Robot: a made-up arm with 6 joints.
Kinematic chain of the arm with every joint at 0, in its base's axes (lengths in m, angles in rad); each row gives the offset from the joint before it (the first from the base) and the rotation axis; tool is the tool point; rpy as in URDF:
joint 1: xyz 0 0 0.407 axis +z
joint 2: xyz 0 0 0 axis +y
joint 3: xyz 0.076 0 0.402 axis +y
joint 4: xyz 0.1 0 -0.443 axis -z
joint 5: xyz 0 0 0 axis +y
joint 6: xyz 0.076 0 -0.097 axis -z
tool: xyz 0 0 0 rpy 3.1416 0 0
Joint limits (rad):
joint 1: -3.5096..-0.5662
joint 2: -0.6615..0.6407
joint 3: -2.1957..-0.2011
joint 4: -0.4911..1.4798
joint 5: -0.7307..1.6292
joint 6: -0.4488..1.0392
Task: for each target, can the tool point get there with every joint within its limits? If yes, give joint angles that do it. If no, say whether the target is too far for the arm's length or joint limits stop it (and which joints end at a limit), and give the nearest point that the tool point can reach.
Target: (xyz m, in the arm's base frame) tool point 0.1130 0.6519 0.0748
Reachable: no: joint limits stop it (at a limit: joint 1, joint 2, joint 3, joint 4) | nearest point -0.1430 0.1818 0.2057 | short by 0.551 m
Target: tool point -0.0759 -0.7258 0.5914
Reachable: yes | joints -1.5912 0.3617 -1.2700 0.6165 -0.3654 0.7334
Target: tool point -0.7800 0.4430 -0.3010
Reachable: no: too far | nearest point -0.5471 0.2358 0.1895 | short by 0.581 m
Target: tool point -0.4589 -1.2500 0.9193
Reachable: no: too far | nearest point -0.2983 -0.8125 0.8060 | short by 0.480 m
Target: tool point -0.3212 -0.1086 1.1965
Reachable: yes | joints -2.5157 -0.2754 -1.8644 1.3002 -0.3391 -0.2007
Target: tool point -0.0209 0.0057 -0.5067
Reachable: no: joint limits stop it (at a limit: joint 2, joint 3) | nearest point -0.1680 0.0458 0.1207 | short by 0.646 m
